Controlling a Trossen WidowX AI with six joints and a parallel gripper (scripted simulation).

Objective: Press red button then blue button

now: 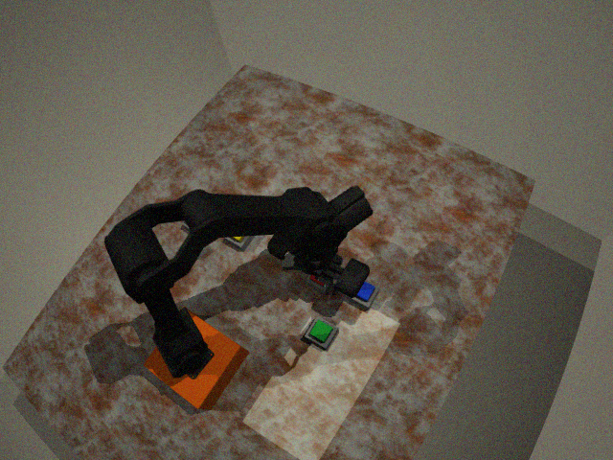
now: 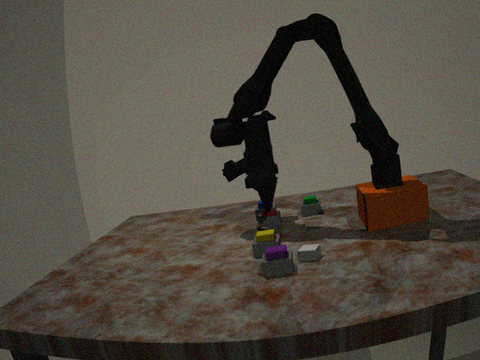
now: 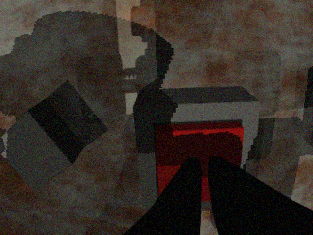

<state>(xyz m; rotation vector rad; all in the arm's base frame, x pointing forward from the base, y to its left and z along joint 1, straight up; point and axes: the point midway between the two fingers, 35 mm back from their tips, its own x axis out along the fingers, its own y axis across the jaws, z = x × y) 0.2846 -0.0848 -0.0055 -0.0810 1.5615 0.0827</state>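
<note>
My gripper tip is now 10 mm above the red button. Also, from my gripper tip: green button: 90 mm behind, 70 mm to the right; then blue button: 90 mm to the right, 20 mm ahead; then yellow button: 210 mm to the left, 30 mm behind.
</note>
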